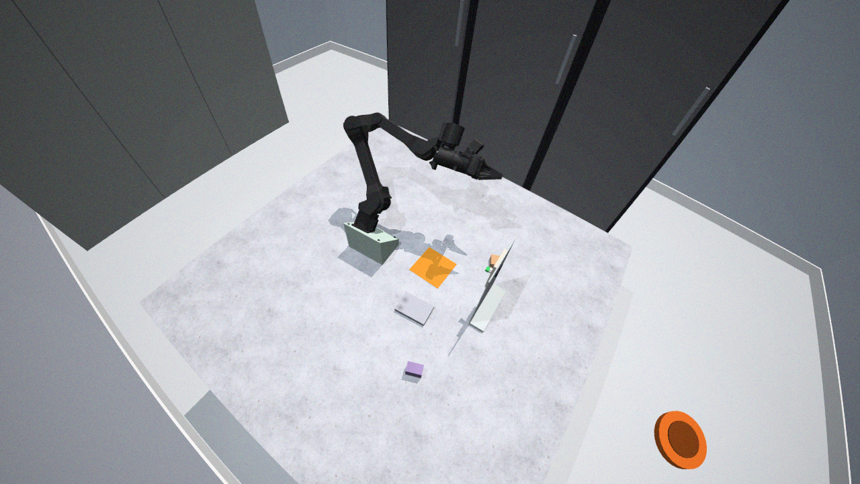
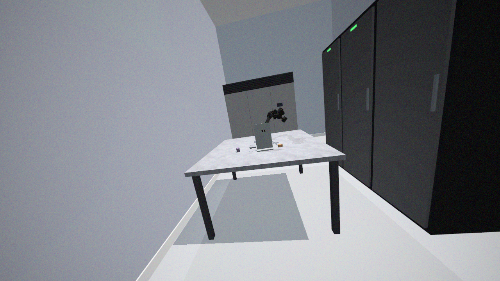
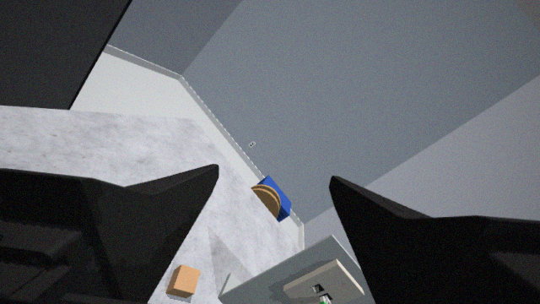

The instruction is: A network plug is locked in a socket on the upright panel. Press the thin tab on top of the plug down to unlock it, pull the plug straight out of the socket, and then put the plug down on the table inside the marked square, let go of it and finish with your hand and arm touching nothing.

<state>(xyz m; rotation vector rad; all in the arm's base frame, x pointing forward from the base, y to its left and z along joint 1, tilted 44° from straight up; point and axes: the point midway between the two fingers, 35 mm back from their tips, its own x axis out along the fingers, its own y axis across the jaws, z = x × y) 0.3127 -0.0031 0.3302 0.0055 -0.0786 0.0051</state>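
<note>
Right now the network plug is 25 cm to the right of my gripper tip, 11 cm below it and 8 cm ahead of it. Round my gripper tip: upright panel (25 cm to the right, 19 cm below, 10 cm ahead); then tan block (30 cm below, 8 cm to the right, 8 cm ahead); then orange marked square (31 cm below, 20 cm to the right, 11 cm behind).
</note>
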